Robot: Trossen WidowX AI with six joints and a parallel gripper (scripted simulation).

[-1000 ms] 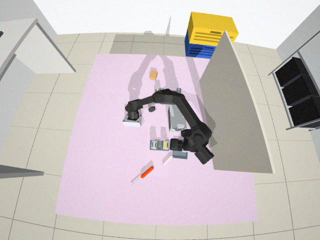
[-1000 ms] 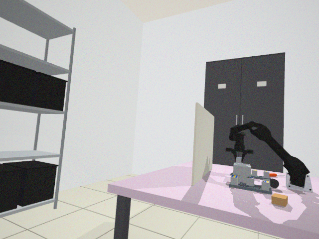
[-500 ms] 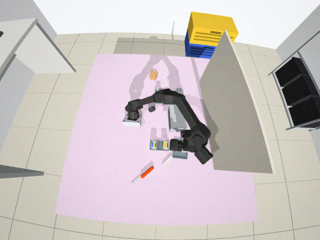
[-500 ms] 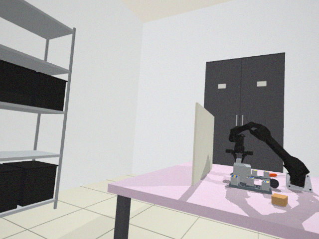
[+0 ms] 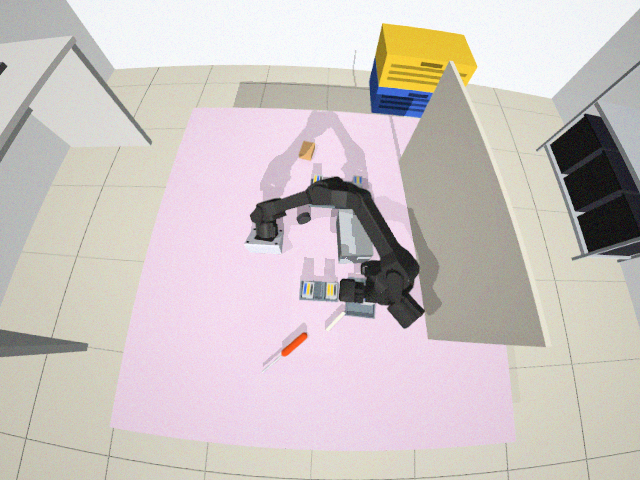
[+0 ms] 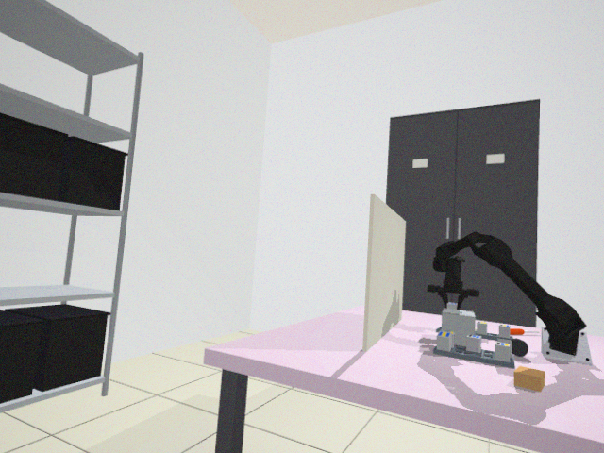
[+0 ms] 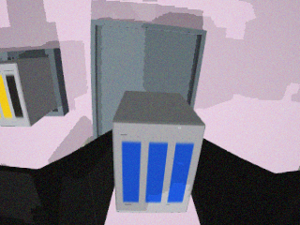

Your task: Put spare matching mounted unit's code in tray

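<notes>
My gripper tip is 70 mm above the dark grey tray. From my gripper tip the other things lie so: grey mounted unit (200 mm to the left, 70 mm behind, 20 mm below); then holder (150 mm behind, 70 mm below); then white stick (90 mm to the right, 80 mm behind, 70 mm below).
</notes>
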